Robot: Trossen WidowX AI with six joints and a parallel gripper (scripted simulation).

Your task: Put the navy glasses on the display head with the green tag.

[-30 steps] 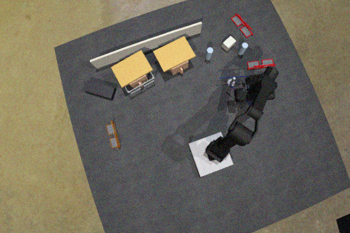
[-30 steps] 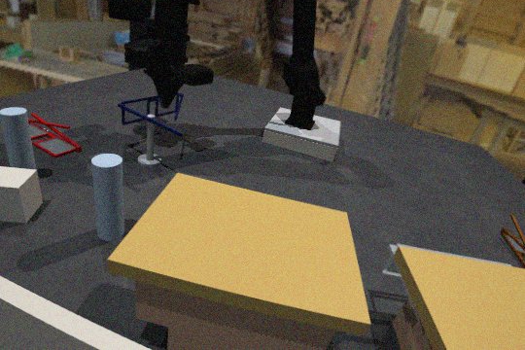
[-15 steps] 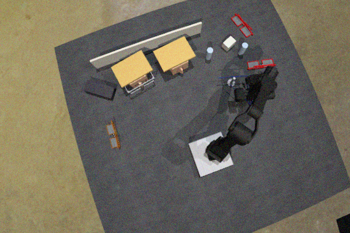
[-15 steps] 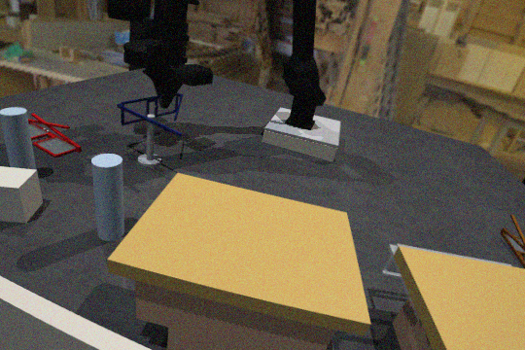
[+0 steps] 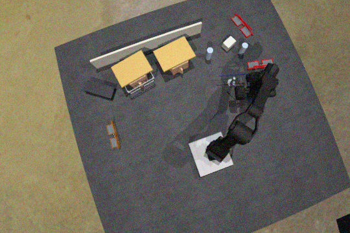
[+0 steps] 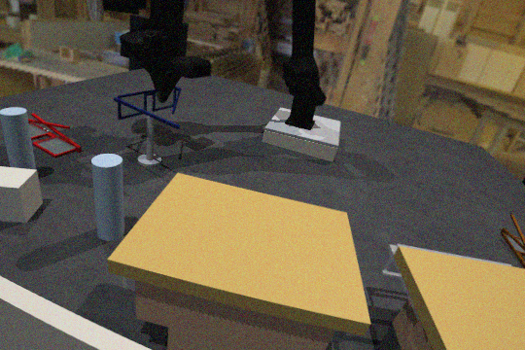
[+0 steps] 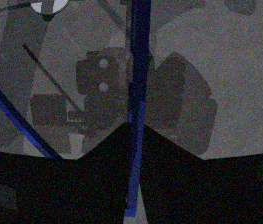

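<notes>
My gripper tip is now 100 mm short of the white peg, 50 mm to the right of it and 50 mm above it. From my gripper tip the other things lie so: white board 410 mm ahead, 420 mm to the left, 20 mm below; then dark case 250 mm ahead, 720 mm to the left, 60 mm below; then cube 310 mm ahead, 50 mm below.
</notes>
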